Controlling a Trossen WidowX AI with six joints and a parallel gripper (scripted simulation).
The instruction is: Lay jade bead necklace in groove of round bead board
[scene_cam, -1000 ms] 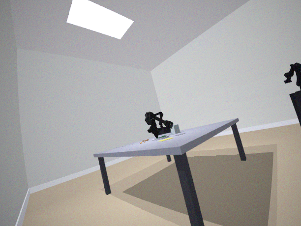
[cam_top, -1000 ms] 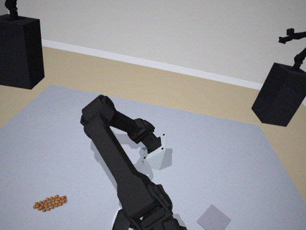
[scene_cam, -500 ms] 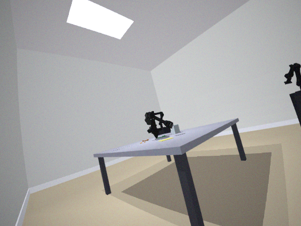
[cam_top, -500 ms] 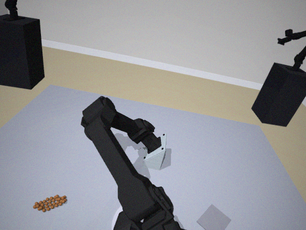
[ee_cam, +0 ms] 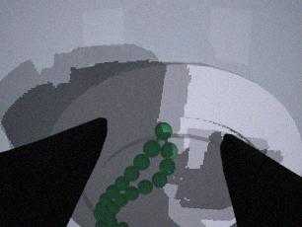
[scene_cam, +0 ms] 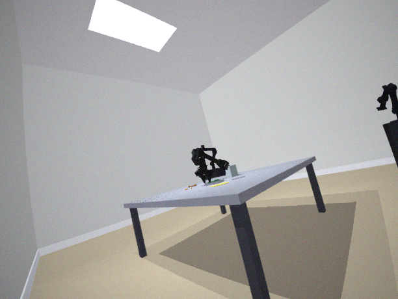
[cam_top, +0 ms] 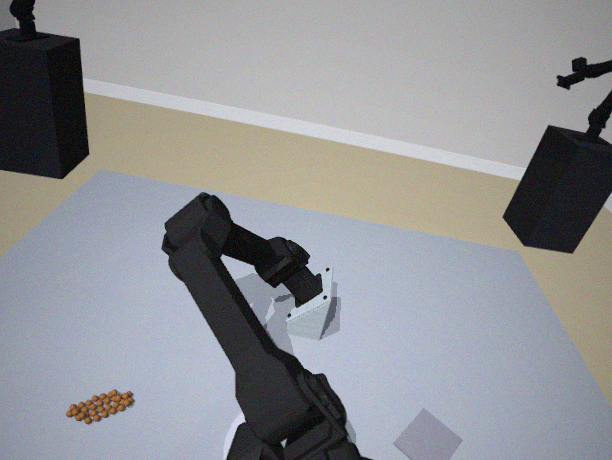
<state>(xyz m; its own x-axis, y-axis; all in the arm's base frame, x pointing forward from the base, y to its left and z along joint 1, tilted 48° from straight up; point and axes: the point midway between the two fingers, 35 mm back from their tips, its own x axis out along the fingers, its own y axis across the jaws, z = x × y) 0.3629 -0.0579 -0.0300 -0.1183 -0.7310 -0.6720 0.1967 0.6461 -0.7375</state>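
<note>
Now: gripper tip 6 cm past the round bead board and 1 cm above it. Also, from my gripper tip: yellow strip: 22 cm to the left, 13 cm ahead, 2 cm below; flat grey square: 23 cm to the left, 11 cm behind, 2 cm below.
</note>
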